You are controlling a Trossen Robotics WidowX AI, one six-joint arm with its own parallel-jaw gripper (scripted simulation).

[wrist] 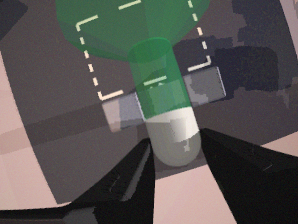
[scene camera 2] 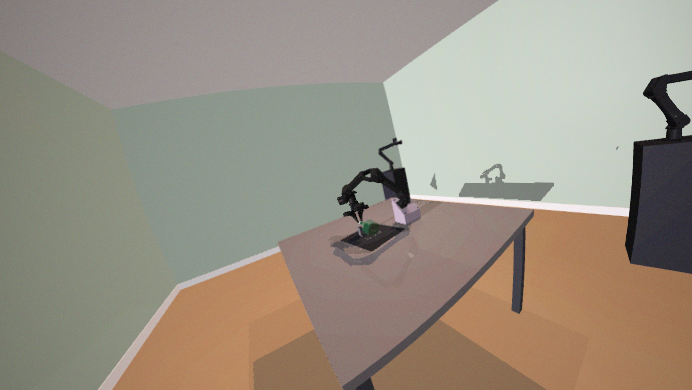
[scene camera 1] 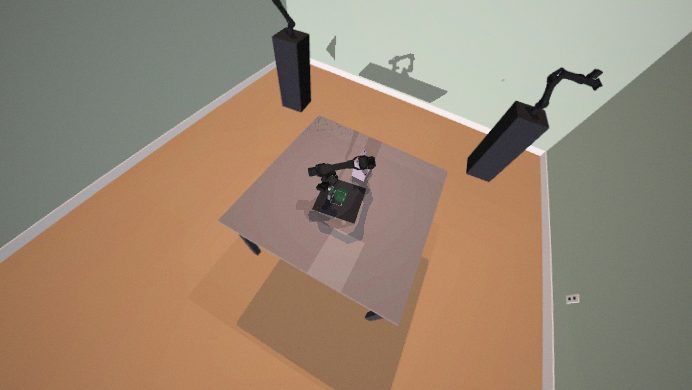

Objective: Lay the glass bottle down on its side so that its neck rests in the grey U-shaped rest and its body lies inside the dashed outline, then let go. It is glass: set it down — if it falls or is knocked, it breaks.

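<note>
My gripper (wrist: 175, 140) is in sight. I can see a green glass bottle (wrist: 146, 41) as well. And there is a dark mat (scene camera 1: 348, 211), which I find again in the wrist view, the mat (wrist: 55, 93), and once more in scene camera 2, the mat (scene camera 2: 385, 233).
</note>
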